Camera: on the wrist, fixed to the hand. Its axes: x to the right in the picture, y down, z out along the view.
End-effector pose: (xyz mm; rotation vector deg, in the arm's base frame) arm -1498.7 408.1 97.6 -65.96 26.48 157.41
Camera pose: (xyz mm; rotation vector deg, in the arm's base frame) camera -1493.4 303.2 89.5 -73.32 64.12 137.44
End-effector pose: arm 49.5 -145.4 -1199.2 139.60 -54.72 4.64
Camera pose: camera -5.7 -185.1 -1118.7 157.07 -59.20 35.07
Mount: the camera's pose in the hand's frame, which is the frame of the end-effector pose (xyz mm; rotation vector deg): 2.2 96.1 -43.2 26.77 10.79 4.42
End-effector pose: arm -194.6 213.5 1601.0 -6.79 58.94 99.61
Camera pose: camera -290.5 179.4 1628.2 3.26 89.92 87.69
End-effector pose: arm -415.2 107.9 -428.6 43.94 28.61 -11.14
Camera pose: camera -395.7 206.5 -397.0 72.60 34.97 -9.71
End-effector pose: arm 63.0 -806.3 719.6 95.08 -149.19 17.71
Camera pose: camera -27.7 -760.9 748.1 -84.86 142.58 -60.17
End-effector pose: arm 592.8 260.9 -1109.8 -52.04 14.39 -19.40
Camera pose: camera 596.9 283.3 -1212.7 -23.22 20.70 -22.41
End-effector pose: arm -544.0 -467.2 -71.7 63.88 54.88 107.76
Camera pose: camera -604.9 -518.4 -2.5 72.54 88.08 108.83
